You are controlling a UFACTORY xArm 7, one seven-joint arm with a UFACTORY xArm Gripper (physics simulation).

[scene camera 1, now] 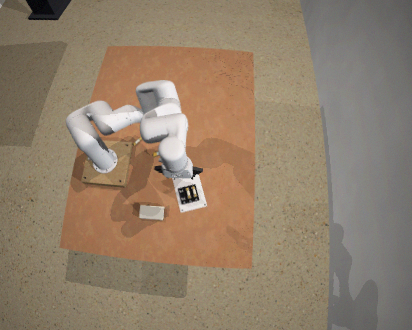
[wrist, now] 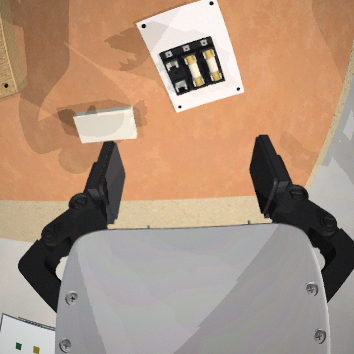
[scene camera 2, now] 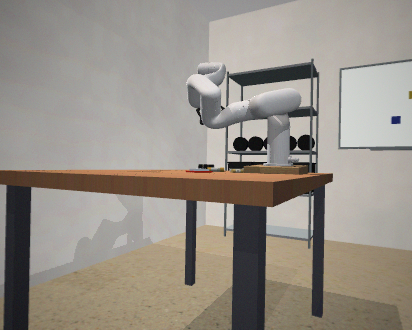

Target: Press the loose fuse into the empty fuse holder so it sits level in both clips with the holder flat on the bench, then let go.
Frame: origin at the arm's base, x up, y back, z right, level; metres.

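Seen in the pictures: gripper, fingertip midpoint: (scene camera 1: pixel 180 175) (wrist: pixel 186 153); arm's base, origin of the base link: (scene camera 1: pixel 105 161) (scene camera 2: pixel 278 165).
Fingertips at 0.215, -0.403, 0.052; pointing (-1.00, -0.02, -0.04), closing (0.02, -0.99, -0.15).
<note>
Pixels of each thing's top centre, then the offset from my fingertips to it, as dx, dy, dz.
- black fuse block, middle of its top: (wrist: pixel 194 70) (scene camera 1: pixel 188 193) -0.215, -0.026, +0.014
- small fuse-like piece with yellow ends, middle of its top: (scene camera 1: pixel 137 140) -0.233, +0.281, -0.193
- second yellow-ended piece, middle of its top: (scene camera 1: pixel 160 151) -0.227, +0.148, -0.158
- pale block, middle of its top: (wrist: pixel 103 126) (scene camera 1: pixel 151 212) -0.233, +0.120, +0.134
- flat red-edged item, middle of its top: (scene camera 2: pixel 199 168) -0.234, +0.179, -0.325
A black fuse block (scene camera 1: pixel 188 194) (wrist: pixel 192 65) (scene camera 2: pixel 206 166) sits on a white plate (scene camera 1: pixel 191 207) (wrist: pixel 175 32) on the bench. In the wrist view its left bay (wrist: pixel 176 75) is empty with two bare clips, and the other two bays each hold a fuse. A small fuse-like piece with yellow ends (scene camera 1: pixel 137 142) lies by the robot's base board. A second yellow-ended piece (scene camera 1: pixel 156 154) is partly hidden by the arm. I cannot tell which is the loose fuse. My gripper (scene camera 1: pixel 178 171) (wrist: pixel 186 153) is open and empty, high above the bench near the plate.
A pale block (scene camera 1: pixel 151 212) (wrist: pixel 106 126) lies left of the plate. The wooden base board (scene camera 1: pixel 112 181) (wrist: pixel 9 65) carries the arm. A flat red-edged item (scene camera 2: pixel 199 171) lies on the bench (scene camera 2: pixel 150 185). A shelf rack (scene camera 2: pixel 311 215) stands behind.
</note>
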